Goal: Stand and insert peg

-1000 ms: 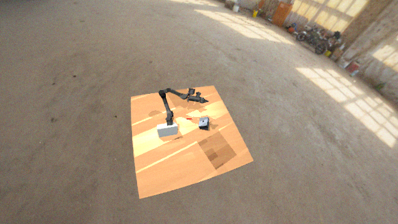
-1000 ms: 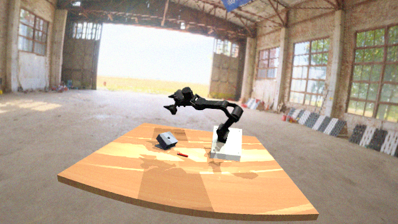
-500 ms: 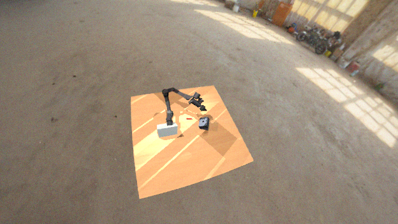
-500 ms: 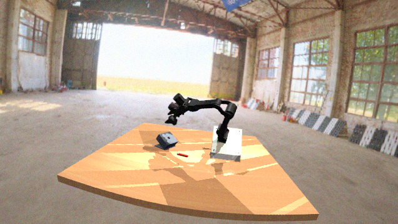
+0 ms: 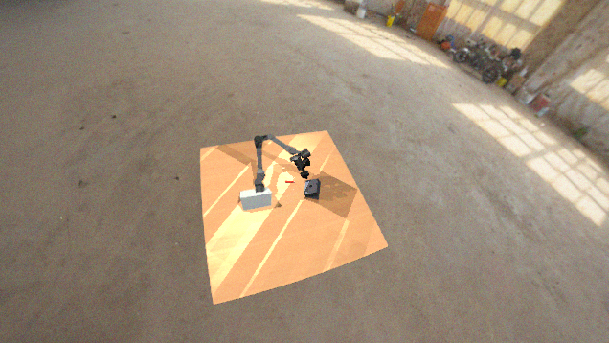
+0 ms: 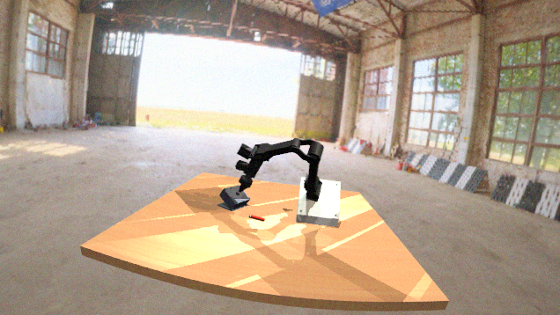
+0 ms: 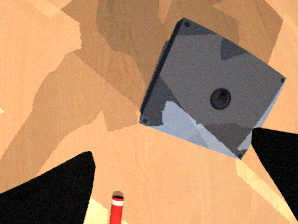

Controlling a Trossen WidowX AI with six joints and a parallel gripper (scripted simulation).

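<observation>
My gripper tip is now 9 cm past the red peg, 3 cm to the right of it and 14 cm above it. Also, from my gripper tip: grey sloped panel 6 cm ahead, 7 cm to the right, 9 cm below.
</observation>
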